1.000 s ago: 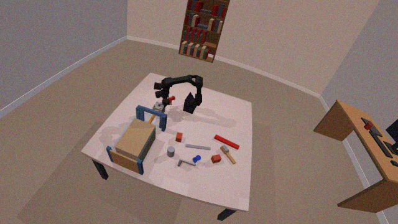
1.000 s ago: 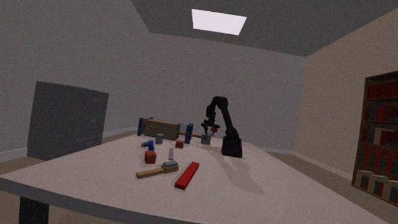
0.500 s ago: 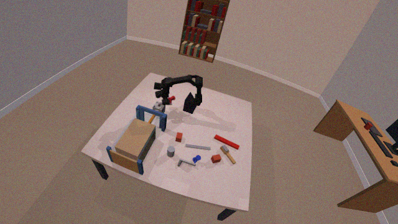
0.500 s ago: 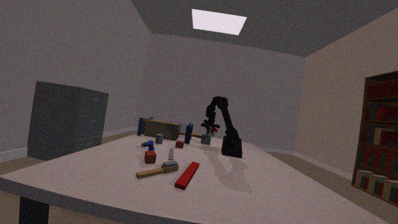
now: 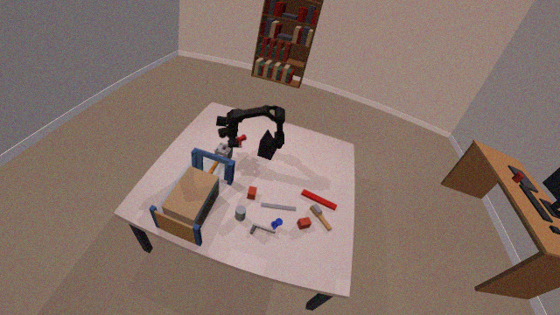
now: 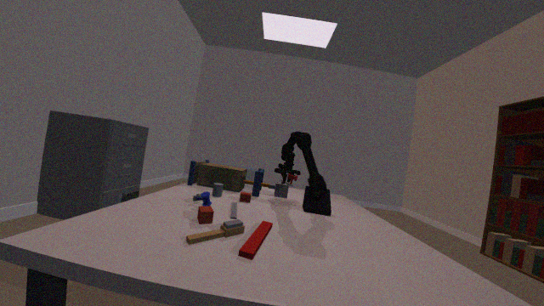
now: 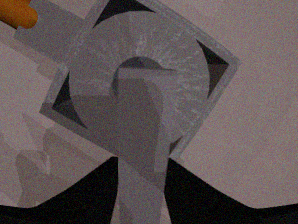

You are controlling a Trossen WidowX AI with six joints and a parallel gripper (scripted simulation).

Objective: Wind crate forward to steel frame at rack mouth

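Now: the red knob 50 mm to the left of my gripper tip, 40 mm behind it and 40 mm above it. Also, from my gripper tip: blue frame 190 mm ahead, 20 mm to the right, 10 mm above; then winch handle 20 mm to the left, 20 mm above, 10 mm behind; then grey winch 70 mm below, 50 mm to the right, 10 mm ahead.
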